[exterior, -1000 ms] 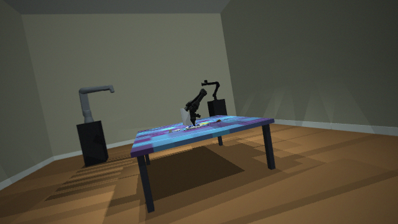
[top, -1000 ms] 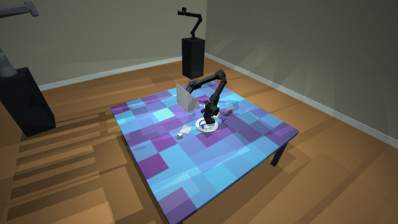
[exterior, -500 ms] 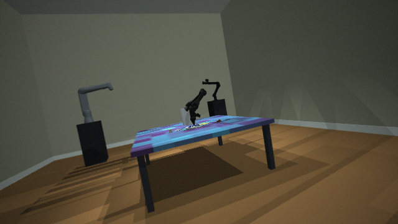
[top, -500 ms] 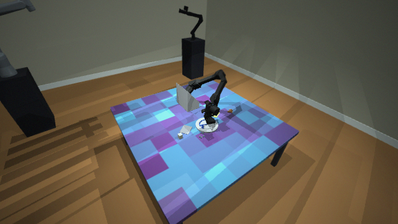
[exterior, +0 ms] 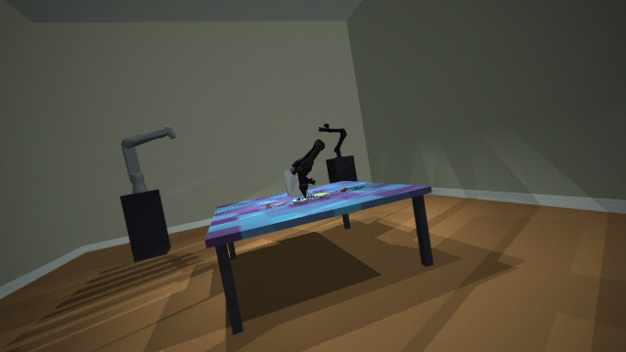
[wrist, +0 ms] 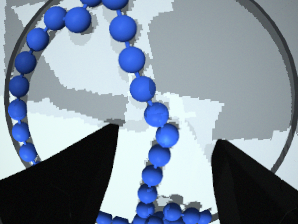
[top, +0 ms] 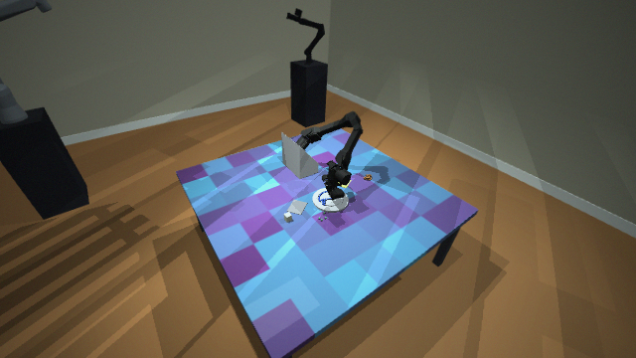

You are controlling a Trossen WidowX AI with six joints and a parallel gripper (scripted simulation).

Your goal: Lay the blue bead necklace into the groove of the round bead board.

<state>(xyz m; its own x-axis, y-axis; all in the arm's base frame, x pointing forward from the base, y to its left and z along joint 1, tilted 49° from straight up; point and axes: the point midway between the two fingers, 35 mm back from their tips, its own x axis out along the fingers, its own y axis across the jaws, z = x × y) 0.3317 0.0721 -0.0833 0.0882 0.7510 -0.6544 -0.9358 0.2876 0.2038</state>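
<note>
The round white bead board is 1 cm below my gripper tip and 1 cm behind it. From my gripper tip the other things lie so: cream cube (27 cm to the right, 2 cm behind); yellow patch (16 cm to the left, 11 cm behind, 2 cm below); flat grey square (18 cm to the right, 7 cm behind, 2 cm below).
</note>
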